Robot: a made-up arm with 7 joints.
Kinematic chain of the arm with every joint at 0, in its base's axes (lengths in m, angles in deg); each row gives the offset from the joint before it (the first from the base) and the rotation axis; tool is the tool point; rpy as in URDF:
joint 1: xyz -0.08 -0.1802 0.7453 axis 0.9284 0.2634 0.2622
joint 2: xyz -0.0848 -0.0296 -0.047 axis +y
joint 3: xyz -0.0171 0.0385 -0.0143 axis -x
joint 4: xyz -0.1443 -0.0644 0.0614 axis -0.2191 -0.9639 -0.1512
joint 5: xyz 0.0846 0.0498 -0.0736 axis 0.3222 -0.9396 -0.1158
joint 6: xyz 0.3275 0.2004 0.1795 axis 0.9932 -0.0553 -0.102
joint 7: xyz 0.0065 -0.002 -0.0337 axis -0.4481 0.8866 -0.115
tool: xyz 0.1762 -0.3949 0.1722 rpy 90 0 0
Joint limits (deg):
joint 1: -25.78..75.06
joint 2: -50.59..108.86
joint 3: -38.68..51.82
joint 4: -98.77..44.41
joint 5: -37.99..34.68
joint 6: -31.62..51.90
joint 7: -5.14..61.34
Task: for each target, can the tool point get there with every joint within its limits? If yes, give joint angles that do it. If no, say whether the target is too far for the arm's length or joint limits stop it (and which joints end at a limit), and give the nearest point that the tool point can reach.
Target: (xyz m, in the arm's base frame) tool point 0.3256 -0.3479 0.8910
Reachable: yes | joints 26.71 -25.08 26.66 -24.68 7.24 3.55 46.65
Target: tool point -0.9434 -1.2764 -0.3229
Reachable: no: too far | nearest point -0.5555 -0.6790 0.1297 | short by 0.844 m
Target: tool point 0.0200 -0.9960 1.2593
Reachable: no: joint limits stop it (at a limit: joint 1, joint 4, joint 5, joint 6, joint 7) | nearest point -0.0113 -0.8655 1.1783 | short by 0.157 m
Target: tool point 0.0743 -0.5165 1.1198
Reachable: yes | joints 56.69 -32.08 42.33 14.94 8.15 19.28 26.61
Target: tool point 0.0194 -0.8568 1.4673
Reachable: no: joint limits stop it (at a limit: joint 1, joint 4, joint 5, joint 6, joint 7) | nearest point -0.0156 -0.7352 1.3404 | short by 0.179 m
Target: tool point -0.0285 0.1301 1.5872
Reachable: no: joint limits stop it (at a limit: joint 3, joint 4, joint 5, joint 6, joint 7) | nearest point -0.0422 0.0957 1.4981 | short by 0.097 m
